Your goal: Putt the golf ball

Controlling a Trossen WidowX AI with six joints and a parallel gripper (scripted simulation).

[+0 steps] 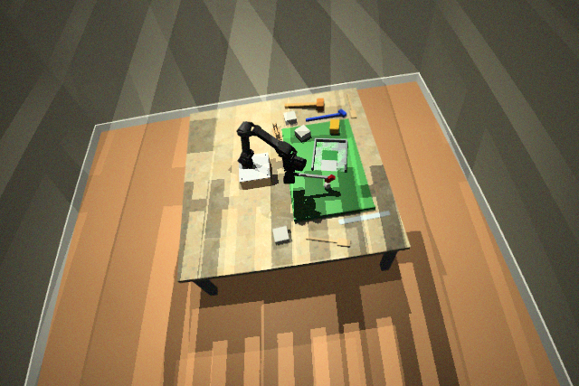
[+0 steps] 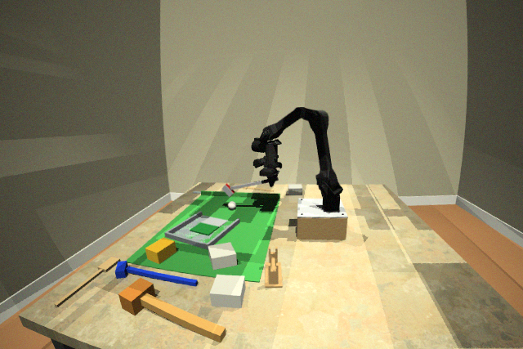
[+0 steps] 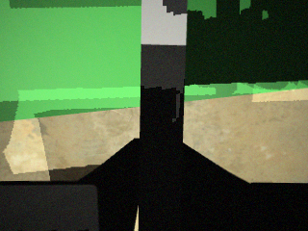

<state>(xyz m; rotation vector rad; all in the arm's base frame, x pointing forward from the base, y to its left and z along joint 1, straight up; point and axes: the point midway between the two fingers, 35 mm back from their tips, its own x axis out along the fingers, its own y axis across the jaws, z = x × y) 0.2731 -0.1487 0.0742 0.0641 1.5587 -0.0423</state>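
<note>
My gripper tip is 12 cm short of the red putter. Round my gripper tip: green mat: 21 cm ahead, 16 cm to the left, 14 cm below; grey frame: 25 cm ahead, 25 cm to the left, 13 cm below; white golf ball: 21 cm ahead, 1 cm to the right, 12 cm below.
</note>
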